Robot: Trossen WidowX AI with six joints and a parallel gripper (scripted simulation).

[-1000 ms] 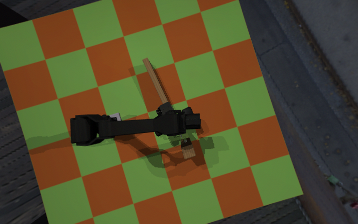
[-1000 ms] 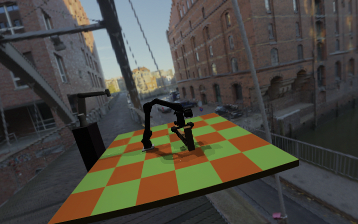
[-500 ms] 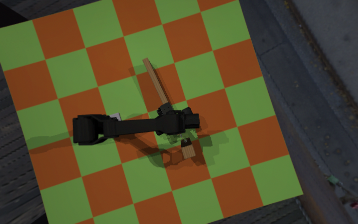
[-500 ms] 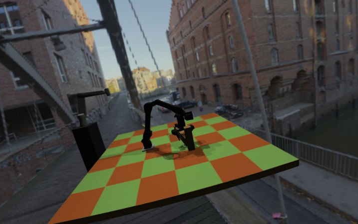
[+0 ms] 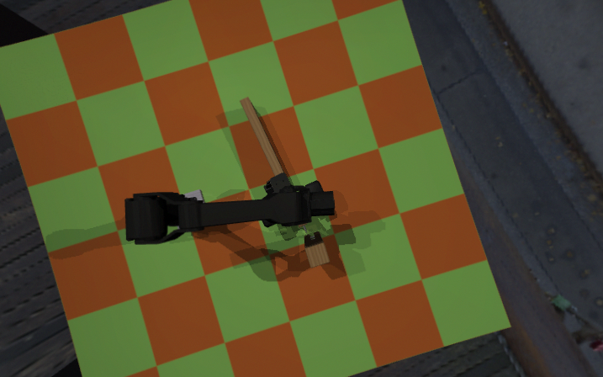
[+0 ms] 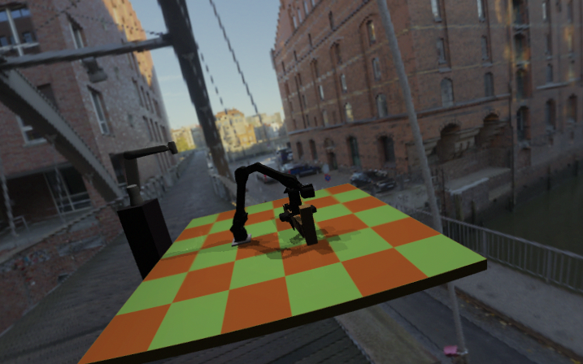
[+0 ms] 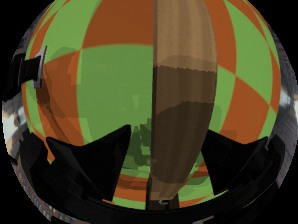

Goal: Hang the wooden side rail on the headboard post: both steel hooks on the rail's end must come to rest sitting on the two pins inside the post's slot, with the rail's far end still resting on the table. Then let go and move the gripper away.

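Right now my gripper tip is 130 mm to the left of the headboard post, 60 mm below it and 40 mm short of it.
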